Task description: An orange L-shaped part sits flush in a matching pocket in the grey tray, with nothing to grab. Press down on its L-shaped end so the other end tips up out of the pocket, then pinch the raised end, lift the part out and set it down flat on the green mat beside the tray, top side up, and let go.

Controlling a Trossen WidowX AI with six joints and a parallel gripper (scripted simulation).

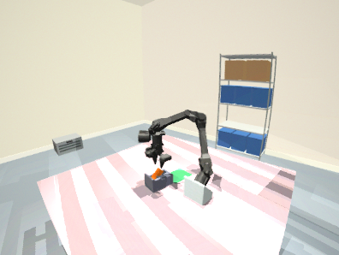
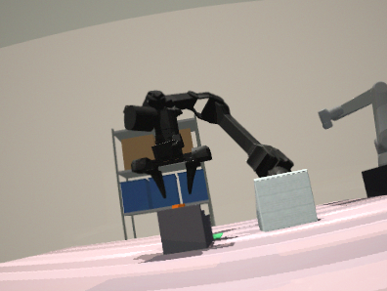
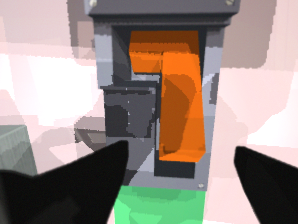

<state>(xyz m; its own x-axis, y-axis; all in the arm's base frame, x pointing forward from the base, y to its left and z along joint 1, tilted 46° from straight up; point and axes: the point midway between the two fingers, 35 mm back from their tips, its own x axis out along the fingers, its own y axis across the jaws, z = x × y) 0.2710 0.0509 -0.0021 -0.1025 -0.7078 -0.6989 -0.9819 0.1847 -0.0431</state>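
The orange L-shaped part is 80 mm below my gripper tip, 30 mm to the left of it and 10 mm behind it. Round my gripper tip: green mat (140 mm to the right, 130 mm below, 40 mm behind).
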